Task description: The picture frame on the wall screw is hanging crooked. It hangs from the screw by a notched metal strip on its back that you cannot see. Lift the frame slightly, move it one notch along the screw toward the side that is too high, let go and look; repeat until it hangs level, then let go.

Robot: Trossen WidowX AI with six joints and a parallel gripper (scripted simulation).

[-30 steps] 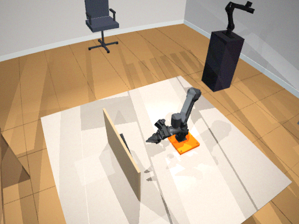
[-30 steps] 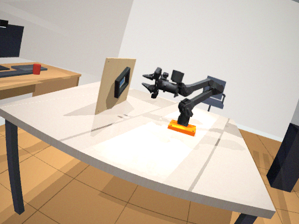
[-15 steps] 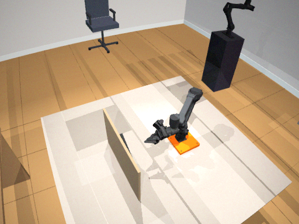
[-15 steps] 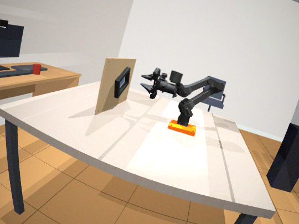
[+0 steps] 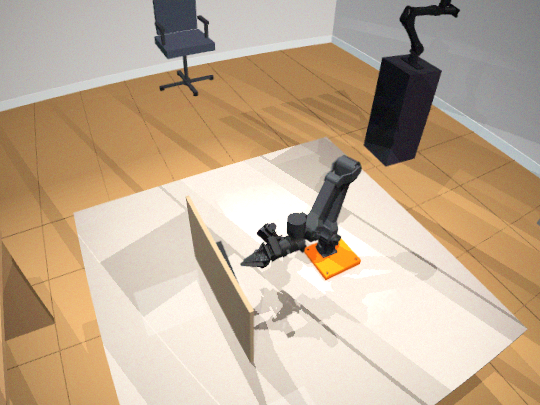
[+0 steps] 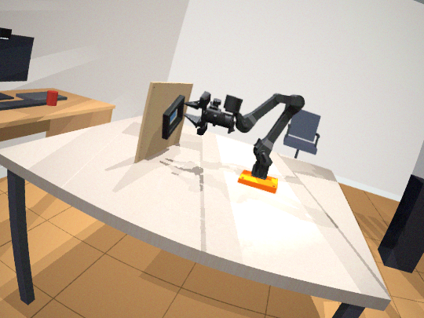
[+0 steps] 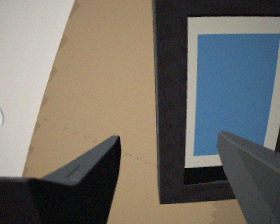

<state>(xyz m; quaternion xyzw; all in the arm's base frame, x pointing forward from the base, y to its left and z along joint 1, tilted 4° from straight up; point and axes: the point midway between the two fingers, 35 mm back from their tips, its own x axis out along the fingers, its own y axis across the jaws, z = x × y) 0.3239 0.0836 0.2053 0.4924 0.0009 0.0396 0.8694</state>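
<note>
Right now the picture frame is 6 cm ahead of my gripper tip, 3 cm to the right of it and 5 cm below it. Round my gripper tip: wall board 7 cm ahead, 1 cm to the right, 6 cm below.
</note>
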